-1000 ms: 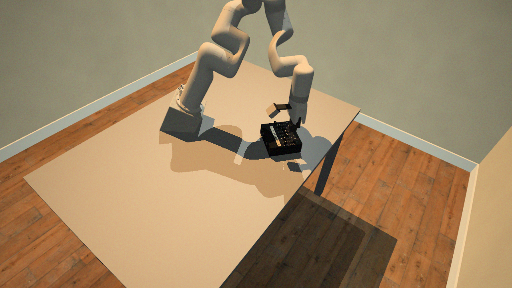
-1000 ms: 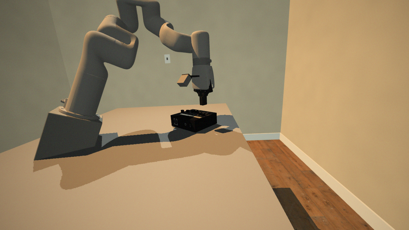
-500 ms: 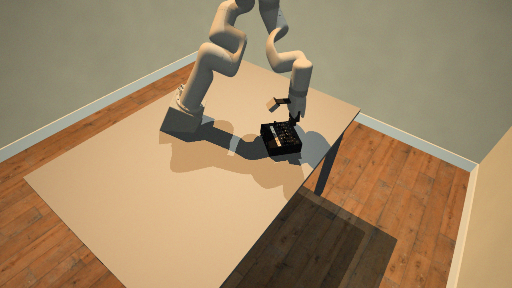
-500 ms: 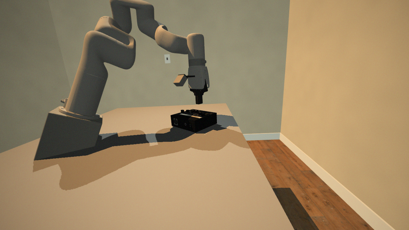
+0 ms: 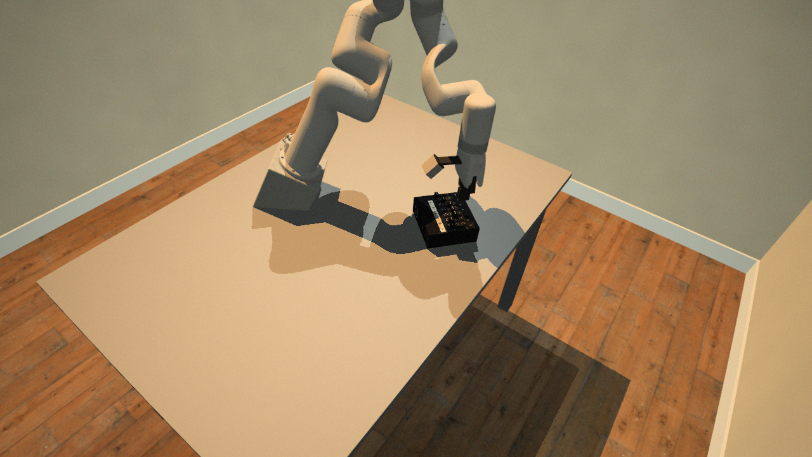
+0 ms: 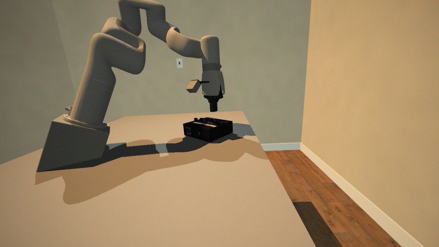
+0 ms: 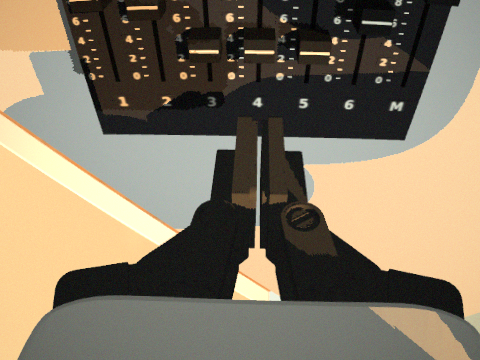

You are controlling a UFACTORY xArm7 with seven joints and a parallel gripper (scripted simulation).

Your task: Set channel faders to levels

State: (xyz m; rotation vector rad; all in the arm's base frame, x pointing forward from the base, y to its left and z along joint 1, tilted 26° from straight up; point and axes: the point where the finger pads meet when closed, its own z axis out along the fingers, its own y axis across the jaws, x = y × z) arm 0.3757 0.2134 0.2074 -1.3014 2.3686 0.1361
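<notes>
My gripper is now 50 mm above the channel 4 fader cap, 20 mm to the left of it and 10 mm past it. Also, from my hand: channel 6 fader cap: 60 mm behind, 50 mm below, 10 mm to the right; then channel 5 fader cap: 50 mm below, 30 mm behind, 10 mm to the right; then channel 3 fader cap: 50 mm below, 30 mm to the right, 10 mm ahead.
</notes>
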